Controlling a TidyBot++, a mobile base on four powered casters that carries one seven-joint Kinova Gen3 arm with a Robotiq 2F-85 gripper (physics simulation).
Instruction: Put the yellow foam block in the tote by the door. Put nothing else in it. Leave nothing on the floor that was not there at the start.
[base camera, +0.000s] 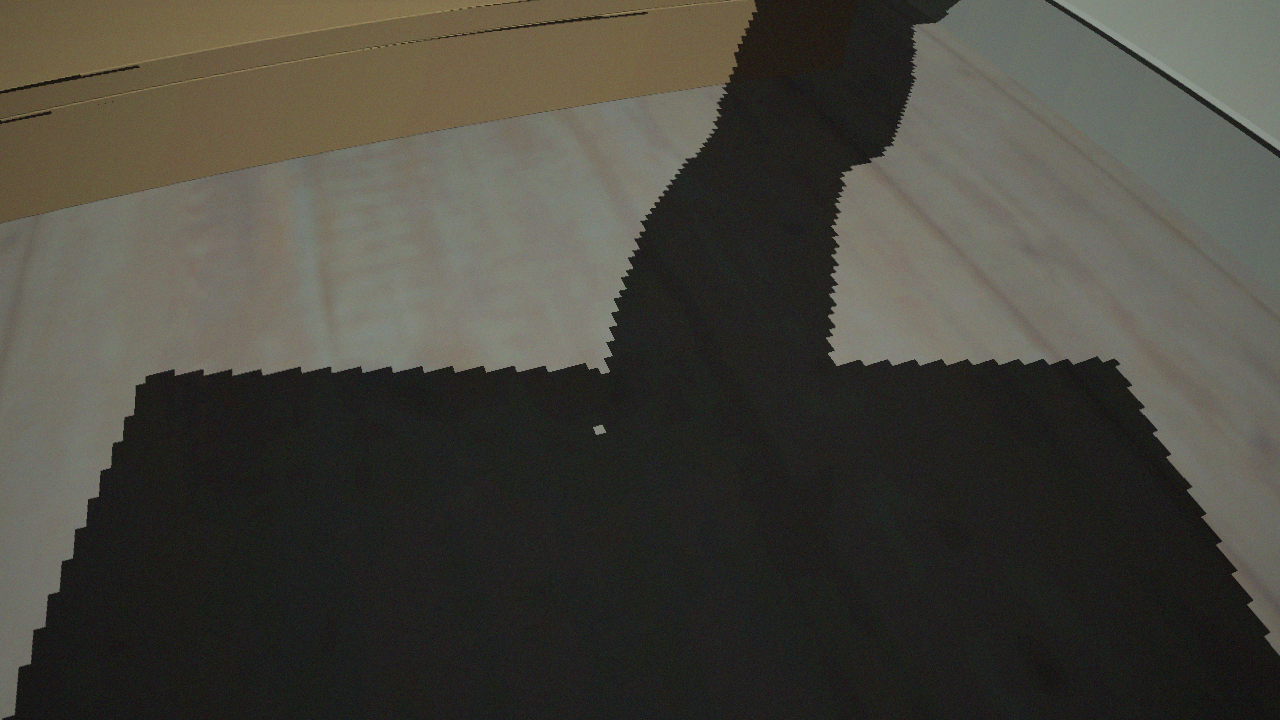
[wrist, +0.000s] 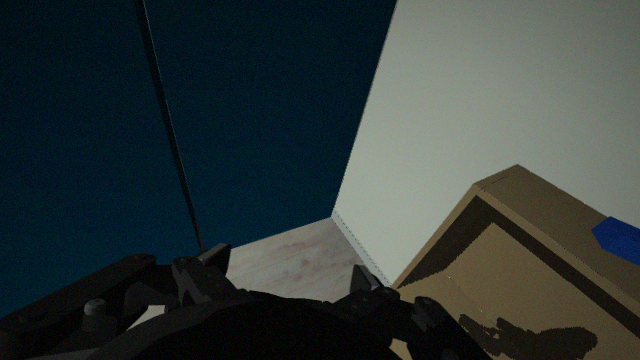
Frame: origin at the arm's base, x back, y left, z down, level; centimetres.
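Where they show: gripper, fingertip midpoint: (wrist: 291, 268).
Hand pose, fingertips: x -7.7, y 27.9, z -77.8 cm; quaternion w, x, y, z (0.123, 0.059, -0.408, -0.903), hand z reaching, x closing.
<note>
After its pixels a point has its place.
My gripper (wrist: 291, 268) {y 27.9, x -7.7, z -77.8 cm} is open, with a wide gap between its two fingertips at the bottom of the wrist view. Nothing shows between them but floor further off. The gripper does not show in the base view. The yellow foam block and the tote do not show in either view.
A wooden shelf unit (wrist: 547, 207) {y 41.3, x -69.2, z -66.4 cm} stands at the right against a pale wall (wrist: 450, 100) {y 90.8, x -75.6, z -72.6 cm}, with a blue block (wrist: 620, 240) {y 29.5, x -71.1, z -69.6 cm} on top. A large dark blue surface (wrist: 270, 100) {y 114.1, x -10.0, z -56.6 cm} fills the left. In the base view, a wooden panel (base camera: 358, 98) {y 16.5, x -65.0, z 35.5 cm} and a dark shadow (base camera: 626, 537) {y -2.3, x -29.8, z 39.6 cm} show.
</note>
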